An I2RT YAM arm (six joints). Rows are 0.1 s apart.
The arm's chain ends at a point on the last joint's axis. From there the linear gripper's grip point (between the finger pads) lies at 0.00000 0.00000 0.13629 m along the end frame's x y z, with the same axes.
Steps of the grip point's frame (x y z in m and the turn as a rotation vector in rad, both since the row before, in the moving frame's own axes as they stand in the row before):
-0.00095, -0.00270, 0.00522, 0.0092, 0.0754, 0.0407
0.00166, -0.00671, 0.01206, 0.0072, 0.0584, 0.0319
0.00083, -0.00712, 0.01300, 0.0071, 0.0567, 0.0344
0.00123, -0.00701, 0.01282, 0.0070, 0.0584, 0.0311
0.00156, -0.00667, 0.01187, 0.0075, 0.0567, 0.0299
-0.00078, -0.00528, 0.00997, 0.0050, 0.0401, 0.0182
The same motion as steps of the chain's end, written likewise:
-0.01124, -0.00166, 0.00561, 0.0092, 0.0754, 0.0407
-0.00631, -0.00586, 0.01230, 0.0072, 0.0584, 0.0319
-0.00691, -0.00629, 0.01322, 0.0071, 0.0567, 0.0344
-0.00674, -0.00618, 0.01306, 0.0070, 0.0584, 0.0311
-0.00618, -0.00576, 0.01209, 0.0075, 0.0567, 0.0299
-0.00625, -0.00465, 0.01008, 0.0050, 0.0401, 0.0182

